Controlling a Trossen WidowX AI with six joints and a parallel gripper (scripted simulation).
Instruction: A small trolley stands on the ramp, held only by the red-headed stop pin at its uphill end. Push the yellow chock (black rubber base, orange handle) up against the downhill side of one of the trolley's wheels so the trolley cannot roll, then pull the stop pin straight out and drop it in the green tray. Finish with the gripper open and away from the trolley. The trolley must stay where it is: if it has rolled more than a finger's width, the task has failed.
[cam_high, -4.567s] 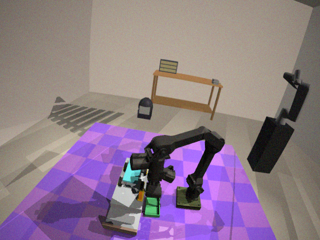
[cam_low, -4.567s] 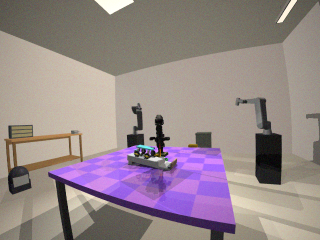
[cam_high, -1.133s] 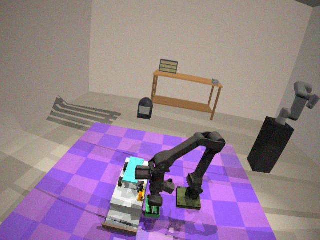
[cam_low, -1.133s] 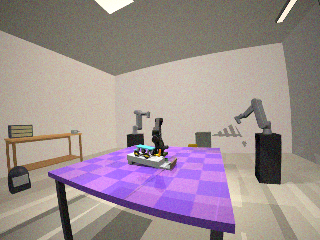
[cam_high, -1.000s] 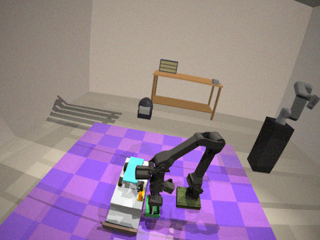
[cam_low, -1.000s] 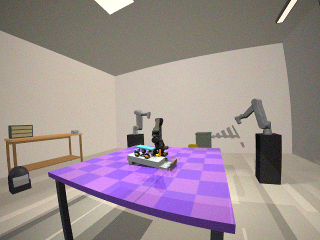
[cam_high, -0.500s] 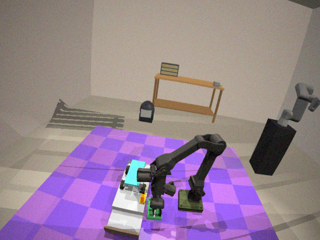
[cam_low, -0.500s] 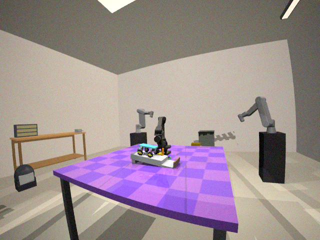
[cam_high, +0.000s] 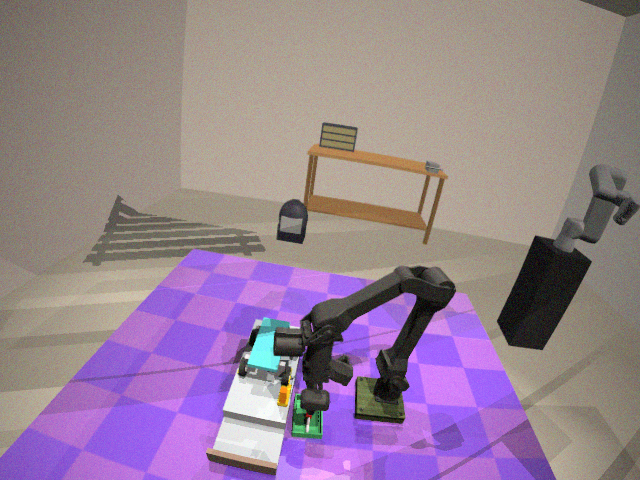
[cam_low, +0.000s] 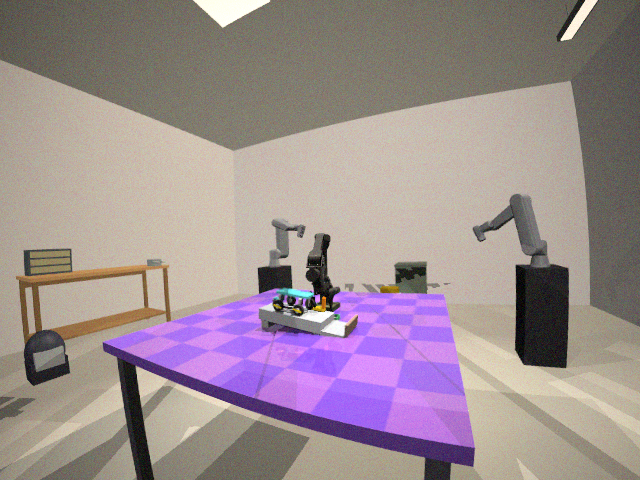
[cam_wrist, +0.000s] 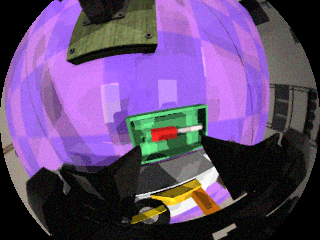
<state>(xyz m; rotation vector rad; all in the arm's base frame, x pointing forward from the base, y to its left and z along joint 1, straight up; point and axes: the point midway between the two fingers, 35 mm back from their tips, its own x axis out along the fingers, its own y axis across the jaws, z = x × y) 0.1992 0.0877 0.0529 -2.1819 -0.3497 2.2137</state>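
Now: gripper tip 3 cm above the red-headed stop pin and 2 cm to the right of it. The rest, counted from my gripper tip: grey ramp: 13 cm ahead, 8 cm to the right; then trolley: 13 cm ahead, 8 cm to the right, 7 cm above; then green tray: 5 cm below, 1 cm to the left.
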